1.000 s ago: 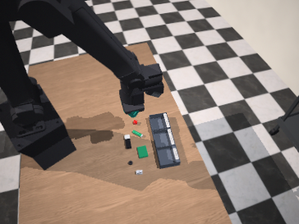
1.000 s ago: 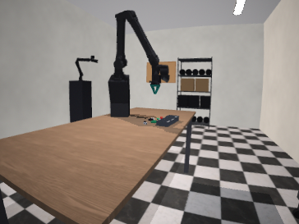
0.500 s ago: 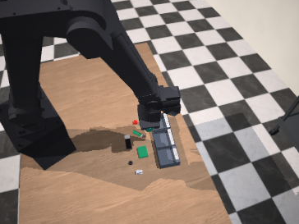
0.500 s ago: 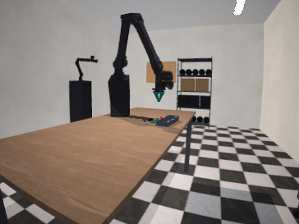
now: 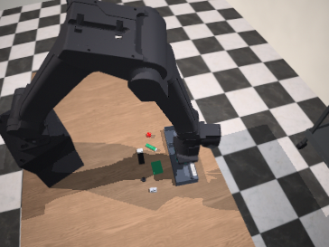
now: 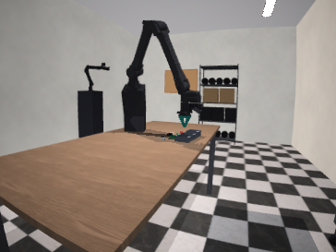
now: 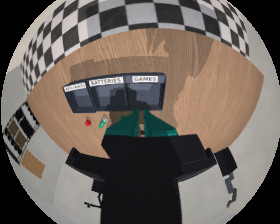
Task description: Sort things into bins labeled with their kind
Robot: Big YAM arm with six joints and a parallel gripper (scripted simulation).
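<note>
Now: the bin row 7 cm to the left of my hand, 7 cm below it and 3 cm ahead of it. Round my hand: small white piece 13 cm behind, 8 cm below, 2 cm to the right; then small black piece 15 cm behind, 9 cm below, 4 cm to the left; then flat green square 9 cm below, 8 cm behind, 6 cm to the left.
</note>
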